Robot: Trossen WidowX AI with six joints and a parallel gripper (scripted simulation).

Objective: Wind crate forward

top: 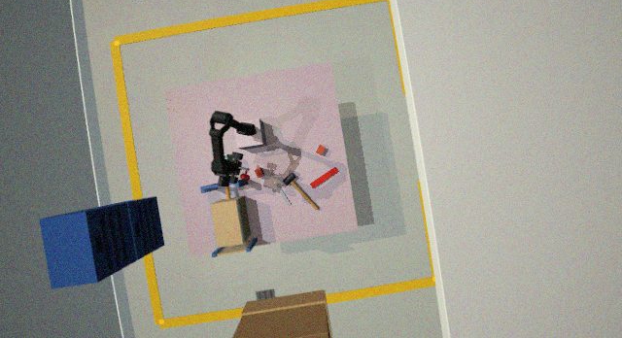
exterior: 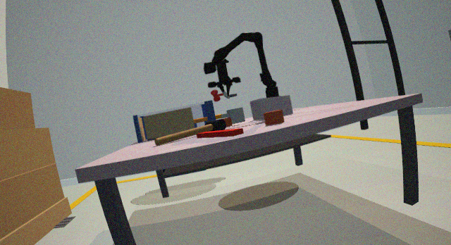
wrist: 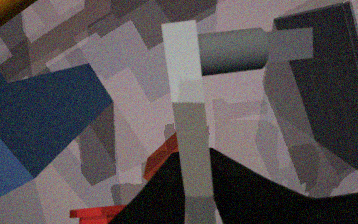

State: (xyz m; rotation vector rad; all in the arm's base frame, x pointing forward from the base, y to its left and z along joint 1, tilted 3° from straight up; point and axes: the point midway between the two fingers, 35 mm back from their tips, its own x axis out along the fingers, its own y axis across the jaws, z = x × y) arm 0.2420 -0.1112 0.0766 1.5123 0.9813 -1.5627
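Now: gripper tip 60 mm short of the red knob, 30 mm to the right of it and 20 mm below it. From my gripper tip the other things lie so: grey winch 90 mm behind, 160 mm to the right, 130 mm below; then blue steel frame 80 mm ahead, 170 mm to the right, 60 mm below; then winch handle 10 mm ahead, 10 mm to the left, 10 mm above.
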